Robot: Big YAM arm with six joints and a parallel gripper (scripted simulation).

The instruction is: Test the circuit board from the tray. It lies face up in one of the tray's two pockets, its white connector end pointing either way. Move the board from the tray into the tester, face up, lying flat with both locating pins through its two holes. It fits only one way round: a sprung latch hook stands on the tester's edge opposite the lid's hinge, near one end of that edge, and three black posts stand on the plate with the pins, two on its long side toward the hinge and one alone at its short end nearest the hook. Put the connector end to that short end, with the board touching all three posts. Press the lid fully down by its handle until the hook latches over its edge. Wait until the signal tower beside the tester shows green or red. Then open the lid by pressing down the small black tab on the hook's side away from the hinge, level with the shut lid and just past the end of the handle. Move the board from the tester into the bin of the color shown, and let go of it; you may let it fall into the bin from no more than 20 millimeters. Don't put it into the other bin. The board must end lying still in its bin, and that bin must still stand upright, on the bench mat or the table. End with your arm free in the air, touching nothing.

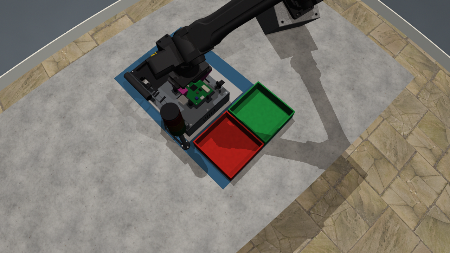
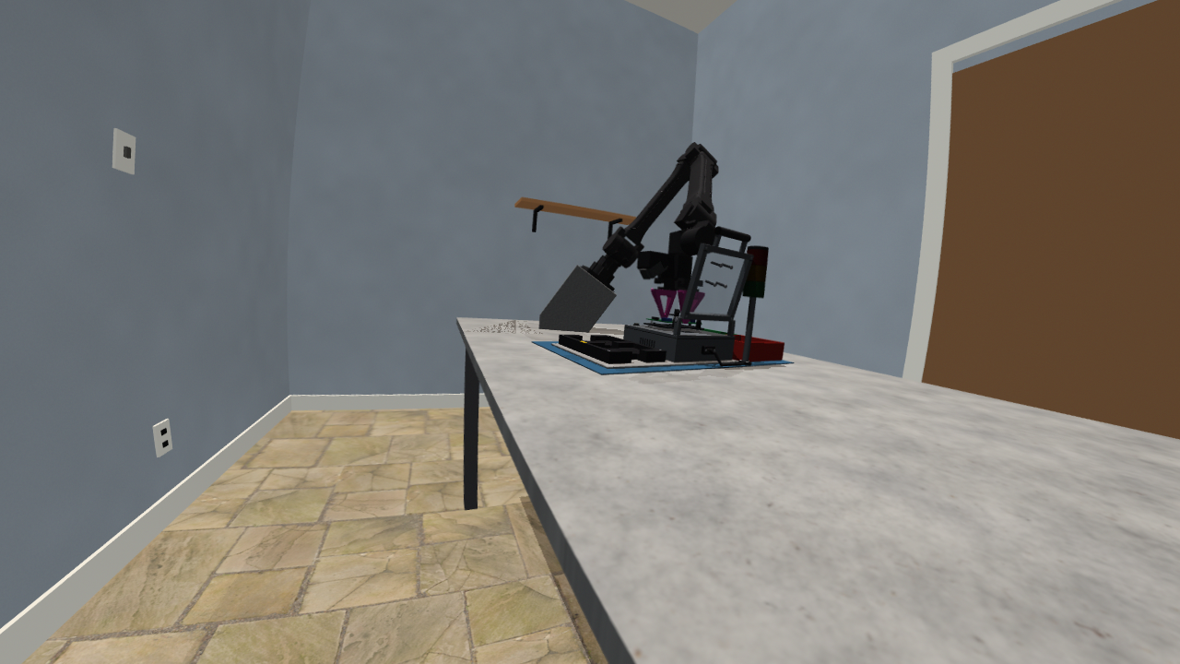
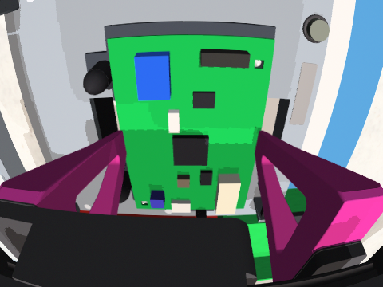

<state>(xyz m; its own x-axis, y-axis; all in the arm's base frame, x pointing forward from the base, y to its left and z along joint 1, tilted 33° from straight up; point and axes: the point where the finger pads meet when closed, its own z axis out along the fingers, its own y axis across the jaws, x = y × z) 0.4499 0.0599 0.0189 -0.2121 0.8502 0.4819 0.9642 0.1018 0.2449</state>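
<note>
Right now my hand is right at the green circuit board. The rest, counted from my hand: clear lid 12 cm ahead, 10 cm above, 3 cm to the left; tester plate 1 cm to the left, 1 cm below; latch hook 7 cm behind, 4 cm to the left.
</note>
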